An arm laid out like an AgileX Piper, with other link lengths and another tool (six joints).
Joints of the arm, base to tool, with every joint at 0 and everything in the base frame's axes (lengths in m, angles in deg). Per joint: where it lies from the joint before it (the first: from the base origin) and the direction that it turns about. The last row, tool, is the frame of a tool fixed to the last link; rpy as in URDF.
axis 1: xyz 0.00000 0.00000 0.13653 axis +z
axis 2: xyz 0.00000 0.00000 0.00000 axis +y
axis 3: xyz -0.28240 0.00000 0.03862 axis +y
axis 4: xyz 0.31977 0.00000 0.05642 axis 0.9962 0 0.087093
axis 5: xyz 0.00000 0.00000 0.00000 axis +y
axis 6: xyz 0.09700 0.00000 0.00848 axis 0.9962 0 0.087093
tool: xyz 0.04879 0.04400 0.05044 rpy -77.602 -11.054 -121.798
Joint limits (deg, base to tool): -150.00..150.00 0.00..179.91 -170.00..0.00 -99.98..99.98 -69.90..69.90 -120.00..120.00
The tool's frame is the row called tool.
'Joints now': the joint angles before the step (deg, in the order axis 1, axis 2, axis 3, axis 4, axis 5, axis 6). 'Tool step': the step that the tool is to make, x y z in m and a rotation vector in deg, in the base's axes. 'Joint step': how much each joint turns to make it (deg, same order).
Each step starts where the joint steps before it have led.
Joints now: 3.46 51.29 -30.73 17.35 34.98 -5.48
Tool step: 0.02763 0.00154 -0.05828 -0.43 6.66 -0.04
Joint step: 0.00 12.95 0.00 3.18 -5.95 -3.75
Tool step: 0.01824 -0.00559 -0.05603 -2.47 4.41 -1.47
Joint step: 0.00 11.41 0.00 -0.90 -7.28 -0.11
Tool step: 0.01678 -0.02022 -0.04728 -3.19 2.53 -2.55
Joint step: -2.40 10.44 -1.19 -2.30 -6.98 0.22
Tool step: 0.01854 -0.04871 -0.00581 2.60 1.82 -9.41
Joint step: -7.56 3.78 -3.21 3.80 1.52 -0.79
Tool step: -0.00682 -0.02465 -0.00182 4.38 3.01 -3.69
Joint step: -5.56 -0.07 -0.22 7.16 5.34 -6.44
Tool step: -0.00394 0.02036 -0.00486 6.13 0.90 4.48
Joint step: 0.06 1.78 0.00 13.34 4.53 -14.23
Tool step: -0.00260 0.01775 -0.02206 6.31 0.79 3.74
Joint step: 0.00 5.91 0.00 14.91 2.87 -16.25
